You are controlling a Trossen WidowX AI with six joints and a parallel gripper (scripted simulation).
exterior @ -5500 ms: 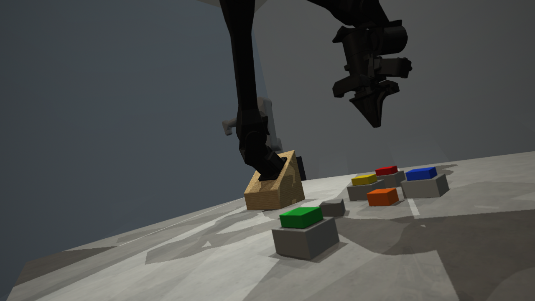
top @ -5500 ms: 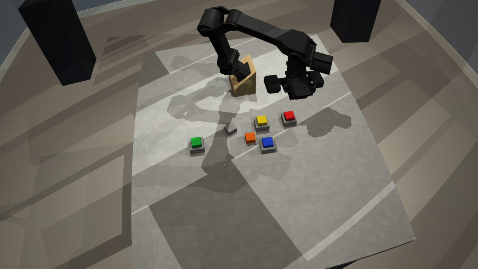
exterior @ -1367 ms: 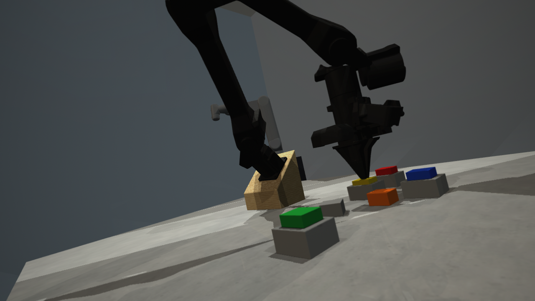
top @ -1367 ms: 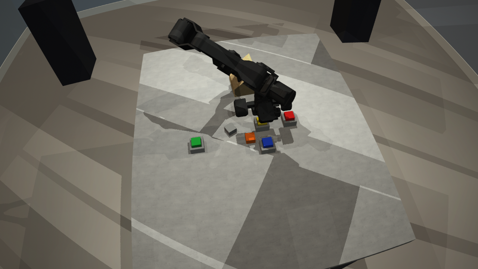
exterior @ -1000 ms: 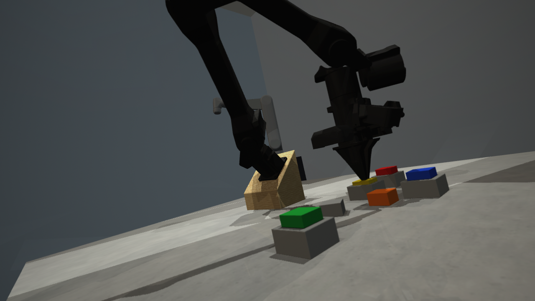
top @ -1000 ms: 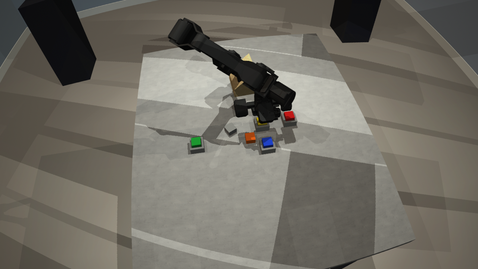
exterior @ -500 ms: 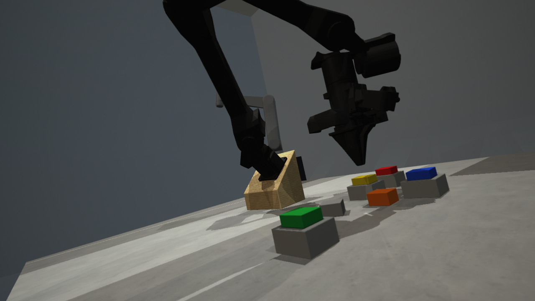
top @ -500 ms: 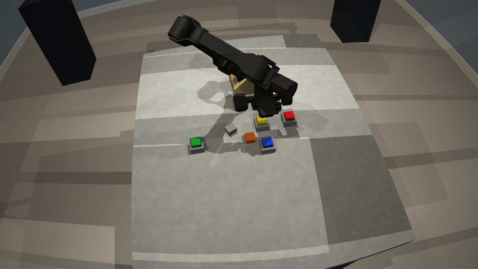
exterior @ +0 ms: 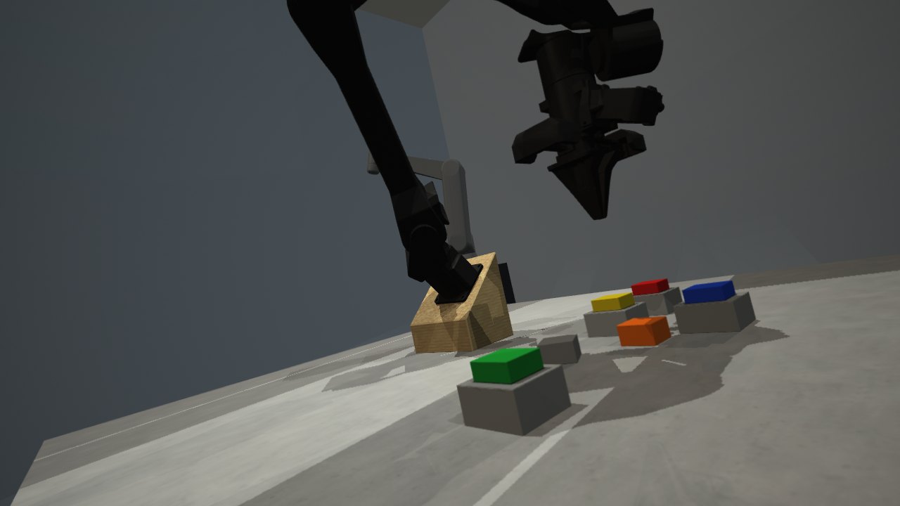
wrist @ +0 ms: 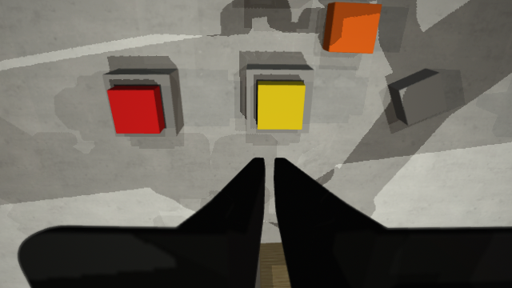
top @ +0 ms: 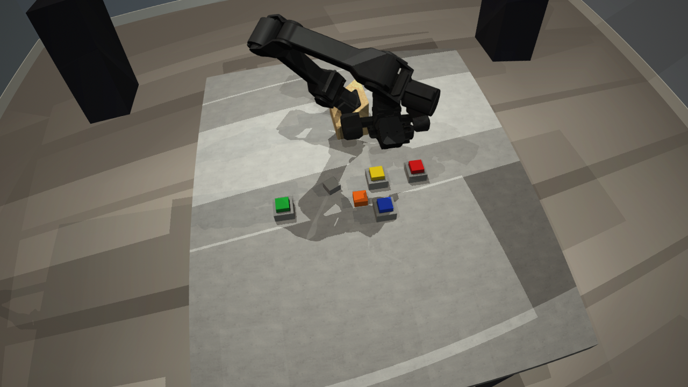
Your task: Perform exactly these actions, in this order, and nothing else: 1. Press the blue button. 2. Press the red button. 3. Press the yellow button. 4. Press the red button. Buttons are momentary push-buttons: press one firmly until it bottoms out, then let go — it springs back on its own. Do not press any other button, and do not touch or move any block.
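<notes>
Right now the red button is 90 mm to the left of my gripper tip and 90 mm below it. Round my gripper tip: orange block 50 mm ahead, 60 mm to the right, 110 mm below; yellow button 10 mm to the right, 90 mm below; blue button 90 mm ahead, 10 mm to the right, 90 mm below.
</notes>
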